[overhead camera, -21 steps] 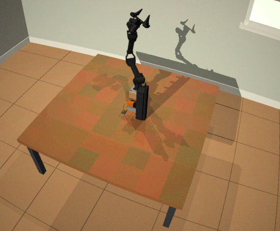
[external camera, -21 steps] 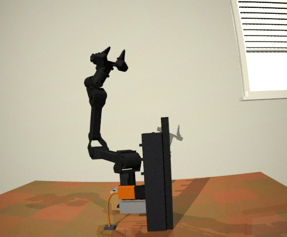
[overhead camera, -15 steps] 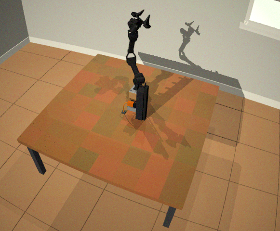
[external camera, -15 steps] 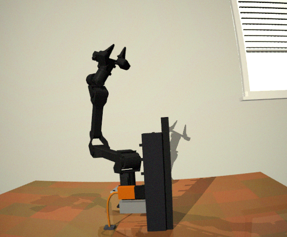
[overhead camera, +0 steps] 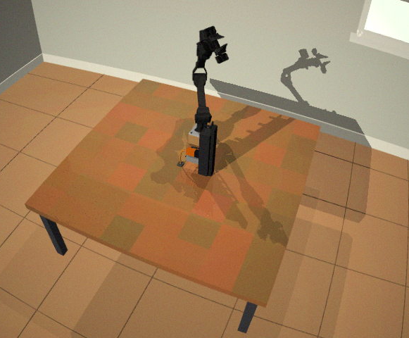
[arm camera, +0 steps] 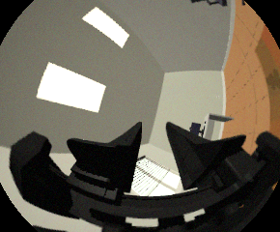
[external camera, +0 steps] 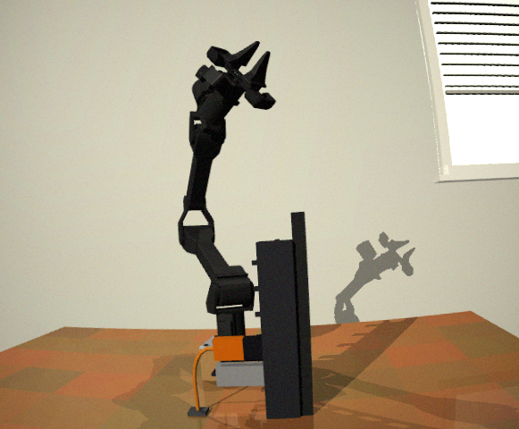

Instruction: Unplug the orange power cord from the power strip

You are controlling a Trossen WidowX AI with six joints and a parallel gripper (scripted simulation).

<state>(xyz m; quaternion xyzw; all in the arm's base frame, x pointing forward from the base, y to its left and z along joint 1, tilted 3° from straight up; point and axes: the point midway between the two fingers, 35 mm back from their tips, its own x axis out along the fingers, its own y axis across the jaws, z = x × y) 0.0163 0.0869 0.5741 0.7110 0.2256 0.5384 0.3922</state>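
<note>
Now: the orange plug 230 mm ahead of my gripper tip, 10 mm to the right of it and 540 mm below it.
</note>
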